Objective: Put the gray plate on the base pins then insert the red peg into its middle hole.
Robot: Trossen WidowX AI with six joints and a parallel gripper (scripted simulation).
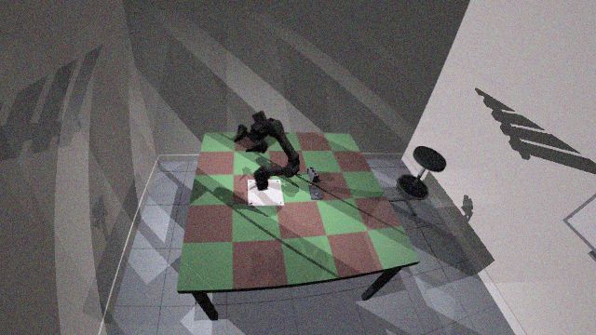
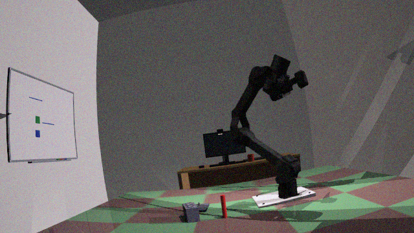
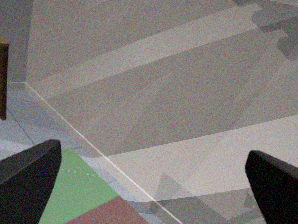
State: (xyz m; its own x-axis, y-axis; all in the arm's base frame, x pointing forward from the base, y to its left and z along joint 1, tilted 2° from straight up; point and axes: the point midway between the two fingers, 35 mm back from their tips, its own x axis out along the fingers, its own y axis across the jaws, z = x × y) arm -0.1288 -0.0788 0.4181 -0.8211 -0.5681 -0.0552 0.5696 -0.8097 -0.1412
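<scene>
Now: gripper tip 510 mm short of the gray plate, 390 mm above it and 140 mm to the right of it. From my gripper tip the other things lie so: base 480 mm ahead, 420 mm below, 10 mm to the right; then red peg 410 mm ahead, 390 mm below, 190 mm to the left.
</scene>
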